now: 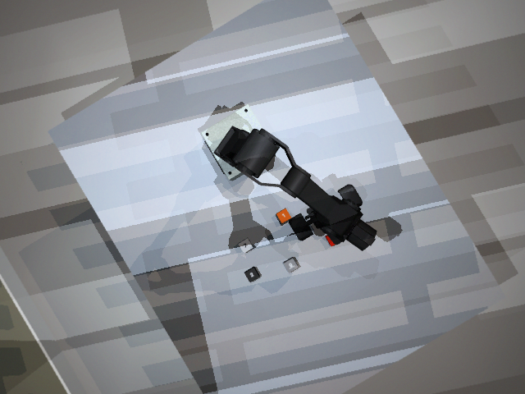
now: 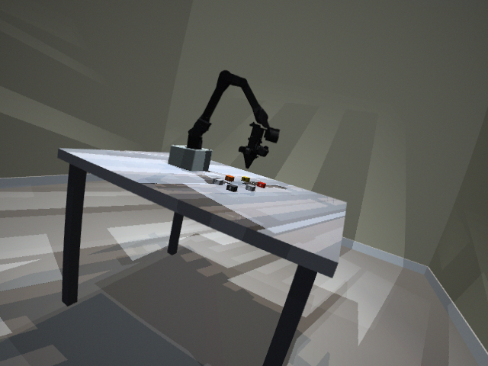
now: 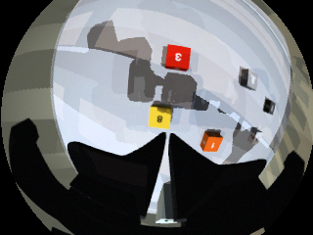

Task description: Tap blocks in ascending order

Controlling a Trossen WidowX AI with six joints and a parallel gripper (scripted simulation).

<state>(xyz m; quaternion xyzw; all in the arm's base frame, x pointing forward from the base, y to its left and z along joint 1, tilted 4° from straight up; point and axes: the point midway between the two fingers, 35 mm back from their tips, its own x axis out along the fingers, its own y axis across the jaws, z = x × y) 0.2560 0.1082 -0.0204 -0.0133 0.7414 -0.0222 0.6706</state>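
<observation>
Right now my gripper tip is 1 cm to the right of the yellow block and 5 cm above it. Also, from my gripper tip: grey block (10 cm ahead, 15 cm to the right, 5 cm below); then orange block (4 cm behind, 9 cm to the right, 5 cm below); then red block (9 cm ahead, 1 cm to the right, 5 cm below).
</observation>
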